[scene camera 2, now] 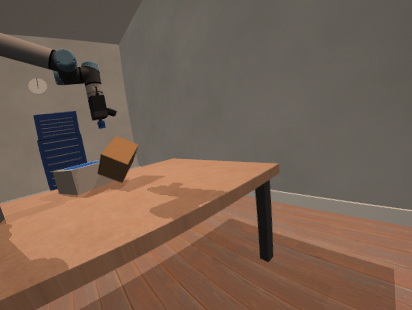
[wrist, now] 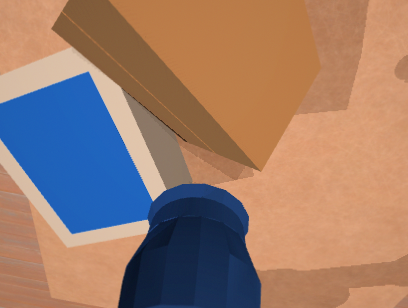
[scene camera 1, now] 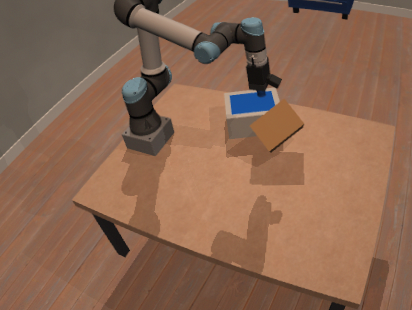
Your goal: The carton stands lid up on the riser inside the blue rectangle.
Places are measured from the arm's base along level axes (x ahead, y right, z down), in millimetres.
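Pixels of known places: hand at its tool point: (scene camera 2: 102, 128) (wrist: 197, 225) (scene camera 1: 261, 94); arm's base at its link origin: (scene camera 1: 145, 125).
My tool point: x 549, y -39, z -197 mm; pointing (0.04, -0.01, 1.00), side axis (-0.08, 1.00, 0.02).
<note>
For each thing: its top centre in the pictures, then the offset to it from my tool point. Level surfaces: height alone.
- grey riser at its top centre: (wrist: 78, 169) (scene camera 1: 252, 102) (scene camera 2: 84, 165) dx -90, dy -165, dz +168 mm
- blue rectangle at its top centre: (wrist: 78, 169) (scene camera 1: 252, 102) dx -90, dy -165, dz +168 mm
- wooden table at its surface level: dz +288 mm
The brown carton (scene camera 1: 277, 125) (scene camera 2: 118, 155) (wrist: 225, 65) is steeply tilted at the side of the grey riser (scene camera 1: 242, 127) (scene camera 2: 67, 182) (wrist: 172, 160), with its lower corner above or near the table. Whether it touches the riser or the table is unclear, as is which face is the lid. The blue rectangle (scene camera 1: 250, 102) (wrist: 80, 155) on the riser's top is uncovered. My gripper, a blue suction cup (scene camera 1: 261, 93) (scene camera 2: 101, 125) (wrist: 198, 192), is open and holds nothing. It hangs above the carton, with a visible gap between them in the scene camera 2 view.
The arm's grey base (scene camera 1: 148, 135) stands on the left of the wooden table (scene camera 1: 200, 200) (scene camera 2: 215, 182). The riser stands near the table's far edge. A blue cabinet (scene camera 2: 60, 145) stands in the background by the wall. Shadows of the arm and carton fall on the table.
</note>
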